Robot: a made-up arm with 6 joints.
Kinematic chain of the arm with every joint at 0, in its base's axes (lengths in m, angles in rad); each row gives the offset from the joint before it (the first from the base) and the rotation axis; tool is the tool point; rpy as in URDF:
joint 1: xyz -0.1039 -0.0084 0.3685 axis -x
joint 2: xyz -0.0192 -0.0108 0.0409 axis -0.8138 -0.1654 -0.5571
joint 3: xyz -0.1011 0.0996 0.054 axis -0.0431 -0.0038 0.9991
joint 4: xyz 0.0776 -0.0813 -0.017 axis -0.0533 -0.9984 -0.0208
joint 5: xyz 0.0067 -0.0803 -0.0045 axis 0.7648 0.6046 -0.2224
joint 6: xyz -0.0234 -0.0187 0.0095 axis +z
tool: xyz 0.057 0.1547 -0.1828 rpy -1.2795 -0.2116 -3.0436
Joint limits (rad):
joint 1: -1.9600..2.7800
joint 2: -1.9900..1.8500
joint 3: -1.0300..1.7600
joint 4: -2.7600..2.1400
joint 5: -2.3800..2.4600
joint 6: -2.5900..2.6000
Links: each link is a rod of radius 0.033 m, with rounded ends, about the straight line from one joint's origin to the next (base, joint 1, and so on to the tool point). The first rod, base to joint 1, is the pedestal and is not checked.
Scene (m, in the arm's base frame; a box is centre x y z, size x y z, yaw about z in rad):
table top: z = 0
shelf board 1: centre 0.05 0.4 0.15 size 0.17 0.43 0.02 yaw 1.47
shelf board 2: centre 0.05 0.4 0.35 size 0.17 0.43 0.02 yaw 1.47
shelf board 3: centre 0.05 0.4 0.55 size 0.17 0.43 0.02 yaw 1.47
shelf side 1: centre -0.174 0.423 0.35 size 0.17 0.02 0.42 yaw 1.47
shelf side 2: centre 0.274 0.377 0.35 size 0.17 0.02 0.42 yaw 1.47
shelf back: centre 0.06 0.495 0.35 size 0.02 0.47 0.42 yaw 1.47
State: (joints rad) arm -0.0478 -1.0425 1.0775 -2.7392 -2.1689 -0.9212
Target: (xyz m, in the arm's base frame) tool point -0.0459 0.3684 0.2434
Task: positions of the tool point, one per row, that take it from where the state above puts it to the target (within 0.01 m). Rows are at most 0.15 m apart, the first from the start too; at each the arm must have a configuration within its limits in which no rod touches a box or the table.
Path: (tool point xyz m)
1: -0.1585 -0.0271 0.3093
2: -0.1134 -0.0656 0.3450
3: -0.0764 -0.0668 0.4064
4: -0.0514 -0.0207 0.4626
5: -0.0395 0.0609 0.4820
6: -0.0397 0.1488 0.4467
7: -0.0484 0.2085 0.3595
8: -0.0616 0.2131 0.2434
9: -0.0492 0.2944 0.2291
10: -0.0459 0.3684 0.2434

